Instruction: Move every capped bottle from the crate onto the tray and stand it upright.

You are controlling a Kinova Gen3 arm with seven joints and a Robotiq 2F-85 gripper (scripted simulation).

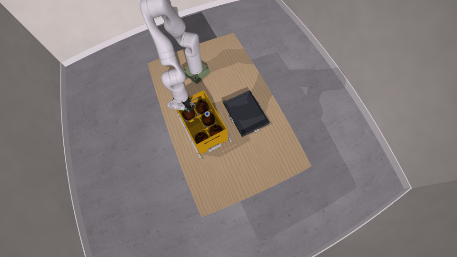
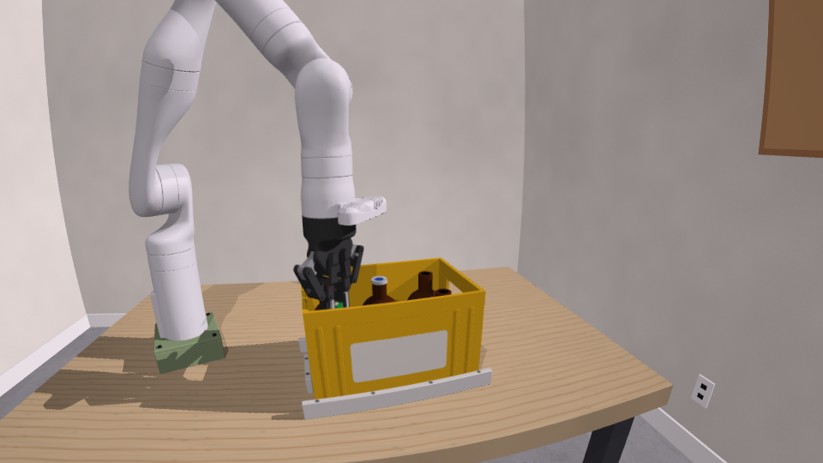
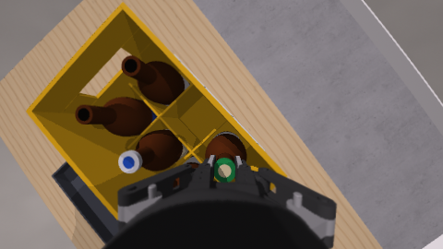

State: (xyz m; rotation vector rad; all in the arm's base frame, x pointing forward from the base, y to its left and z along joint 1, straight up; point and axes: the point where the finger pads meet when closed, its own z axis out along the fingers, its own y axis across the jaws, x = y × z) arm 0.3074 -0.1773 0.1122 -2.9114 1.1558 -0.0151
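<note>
Right now my hand is 90 mm short of the yellow crate, 50 mm to the right of it and 80 mm above it. Round my hand: dark tray 120 mm ahead, 320 mm to the left, 150 mm below; blue-capped brown bottle 80 mm ahead, 90 mm to the left, 70 mm below.
</note>
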